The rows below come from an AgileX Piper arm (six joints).
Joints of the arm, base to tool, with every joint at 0 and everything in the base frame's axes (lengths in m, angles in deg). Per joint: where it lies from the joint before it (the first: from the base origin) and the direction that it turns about. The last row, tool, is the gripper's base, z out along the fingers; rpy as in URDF.
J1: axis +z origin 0 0 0.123
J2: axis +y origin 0 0 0
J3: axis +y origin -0.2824 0 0.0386
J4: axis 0.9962 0 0.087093 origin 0.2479 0 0.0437
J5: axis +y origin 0 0 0
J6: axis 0.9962 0 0.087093 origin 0.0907 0 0.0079
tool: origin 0 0 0 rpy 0 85.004 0
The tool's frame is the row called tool.
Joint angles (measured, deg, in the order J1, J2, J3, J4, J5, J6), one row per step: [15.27, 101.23, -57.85, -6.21, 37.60, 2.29]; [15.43, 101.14, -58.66, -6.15, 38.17, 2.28]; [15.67, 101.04, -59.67, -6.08, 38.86, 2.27]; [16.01, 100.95, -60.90, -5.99, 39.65, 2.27]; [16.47, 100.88, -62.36, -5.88, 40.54, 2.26]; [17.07, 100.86, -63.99, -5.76, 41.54, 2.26]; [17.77, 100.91, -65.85, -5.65, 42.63, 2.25]
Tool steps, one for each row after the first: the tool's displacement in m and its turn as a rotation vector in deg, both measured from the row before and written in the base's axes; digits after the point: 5 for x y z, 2 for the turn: [0.00193, 0.00146, 0.00359, 0.09, -0.32, 0.08]; [0.00231, 0.00205, 0.00447, 0.12, -0.41, 0.15]; [0.00272, 0.00281, 0.00535, 0.17, -0.51, 0.22]; [0.00306, 0.00370, 0.00625, 0.22, -0.61, 0.33]; [0.00311, 0.00465, 0.00674, 0.23, -0.61, 0.45]; [0.00340, 0.00546, 0.00740, 0.25, -0.68, 0.56]
